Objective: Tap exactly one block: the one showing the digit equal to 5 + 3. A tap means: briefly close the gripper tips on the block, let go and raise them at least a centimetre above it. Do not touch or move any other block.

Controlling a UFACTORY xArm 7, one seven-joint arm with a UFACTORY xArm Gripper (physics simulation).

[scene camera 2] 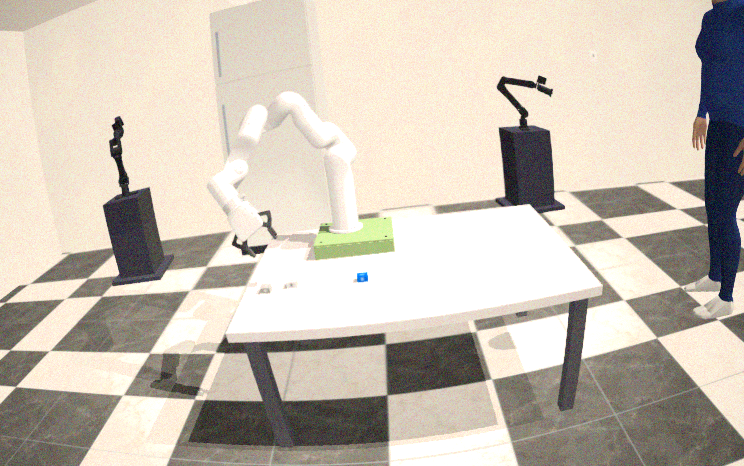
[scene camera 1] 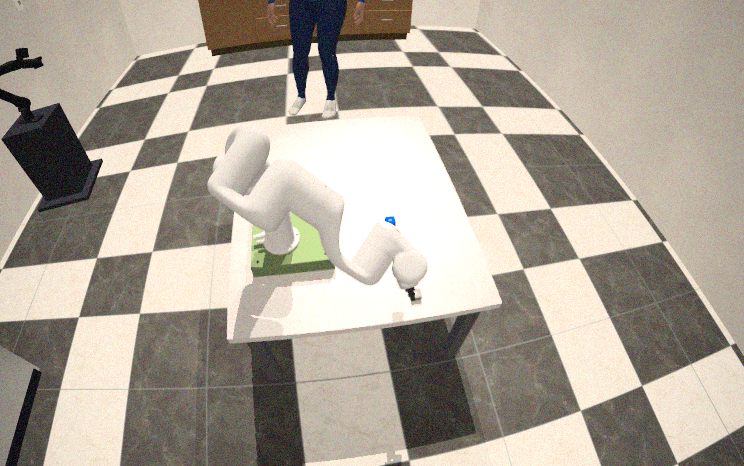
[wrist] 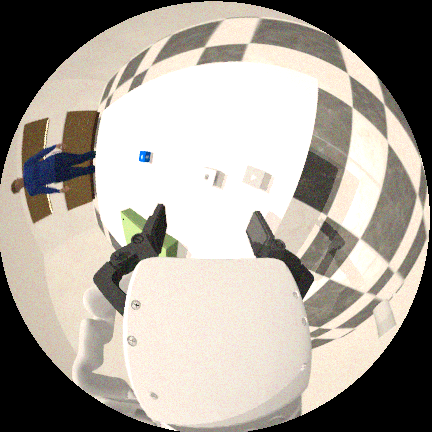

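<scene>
A blue block (scene camera 1: 390,220) (scene camera 2: 361,277) (wrist: 145,156) lies on the white table (scene camera 1: 450,219) (scene camera 2: 466,268) (wrist: 200,100). A white block (scene camera 2: 290,285) (wrist: 211,177) and a greyish block (scene camera 2: 265,288) (wrist: 256,178) lie side by side, apart, near one table end. The digits on all three are too small or washed out to read. My gripper (scene camera 1: 412,294) (scene camera 2: 264,246) (wrist: 208,217) is open and empty, above the table and tilted. In the wrist view the white block lies ahead of the gap between the fingers. In scene camera 1 a pale block shows partly beside the dark fingertips; I cannot tell which.
The arm stands on a green base (scene camera 1: 304,260) (scene camera 2: 356,248) (wrist: 134,227) on the table. A person (scene camera 1: 315,49) (scene camera 2: 724,131) (wrist: 50,172) stands beyond one table end. Two dark pedestals (scene camera 2: 134,236) (scene camera 2: 527,164) with black arms stand behind the table.
</scene>
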